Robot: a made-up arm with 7 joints.
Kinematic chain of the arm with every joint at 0, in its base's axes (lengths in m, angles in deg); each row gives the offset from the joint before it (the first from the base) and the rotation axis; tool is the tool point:
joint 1: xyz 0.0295 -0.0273 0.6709 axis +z
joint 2: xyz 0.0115 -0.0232 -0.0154 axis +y
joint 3: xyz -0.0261 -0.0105 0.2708 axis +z
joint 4: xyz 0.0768 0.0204 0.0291 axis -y
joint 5: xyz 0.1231 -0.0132 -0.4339 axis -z
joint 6: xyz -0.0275 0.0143 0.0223 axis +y
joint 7: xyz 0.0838 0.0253 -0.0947 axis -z
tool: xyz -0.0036 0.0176 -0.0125
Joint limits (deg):
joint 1: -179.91..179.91
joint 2: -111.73..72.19
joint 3: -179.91..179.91
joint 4: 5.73..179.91
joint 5: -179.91..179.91
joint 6: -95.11..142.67
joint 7: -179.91..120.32
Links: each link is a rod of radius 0.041 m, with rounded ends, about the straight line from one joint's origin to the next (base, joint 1, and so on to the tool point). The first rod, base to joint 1, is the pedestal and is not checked.
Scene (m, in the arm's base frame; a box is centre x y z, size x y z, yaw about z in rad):
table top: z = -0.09
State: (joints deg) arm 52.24 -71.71 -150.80 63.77 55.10 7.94 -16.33
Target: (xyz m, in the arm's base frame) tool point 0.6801 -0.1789 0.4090
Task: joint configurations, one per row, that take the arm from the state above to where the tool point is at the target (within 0.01 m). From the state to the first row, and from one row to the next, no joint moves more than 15 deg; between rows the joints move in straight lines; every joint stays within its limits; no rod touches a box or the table.
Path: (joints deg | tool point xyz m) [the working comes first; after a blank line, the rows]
Joints at the target: 100.70 -79.14 -117.52 64.58 52.91 16.03 -15.47
Straight joint move there: clear.

1: 64.35 -73.57 -142.48 63.97 54.55 9.96 -16.11 | 0.2644 -0.5384 0.2234
2: 76.47 -75.43 -134.16 64.18 54.00 11.98 -15.90 | 0.4425 -0.4634 0.2745
3: 88.58 -77.29 -125.84 64.38 53.45 14.00 -15.68 | 0.5854 -0.3383 0.3369
4: 100.70 -79.14 -117.52 64.58 52.91 16.03 -15.47 | 0.6801 -0.1789 0.4090

